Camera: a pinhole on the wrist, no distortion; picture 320 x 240 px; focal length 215.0 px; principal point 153.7 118.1 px. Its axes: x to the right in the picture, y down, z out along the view. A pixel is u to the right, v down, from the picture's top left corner.
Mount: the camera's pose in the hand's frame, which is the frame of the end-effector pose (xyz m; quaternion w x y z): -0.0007 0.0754 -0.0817 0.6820 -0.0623 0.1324 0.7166
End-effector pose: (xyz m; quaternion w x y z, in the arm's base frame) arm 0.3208 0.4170 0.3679 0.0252 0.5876 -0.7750 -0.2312
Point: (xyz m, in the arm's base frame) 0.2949 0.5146 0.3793
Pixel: outside the picture
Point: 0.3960 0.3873 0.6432
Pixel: behind the camera
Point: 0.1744 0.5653 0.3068
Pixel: 156 210
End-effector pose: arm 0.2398 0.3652 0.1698 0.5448 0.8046 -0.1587 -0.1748
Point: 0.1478 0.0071 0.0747
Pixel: 76 98
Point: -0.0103 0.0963 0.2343
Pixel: 150 198
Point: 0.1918 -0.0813 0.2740
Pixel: 176 71
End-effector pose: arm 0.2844 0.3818 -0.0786 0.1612 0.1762 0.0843 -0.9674
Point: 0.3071 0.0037 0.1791
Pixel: 222 137
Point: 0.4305 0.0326 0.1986
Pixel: 241 201
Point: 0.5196 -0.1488 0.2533
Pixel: 294 203
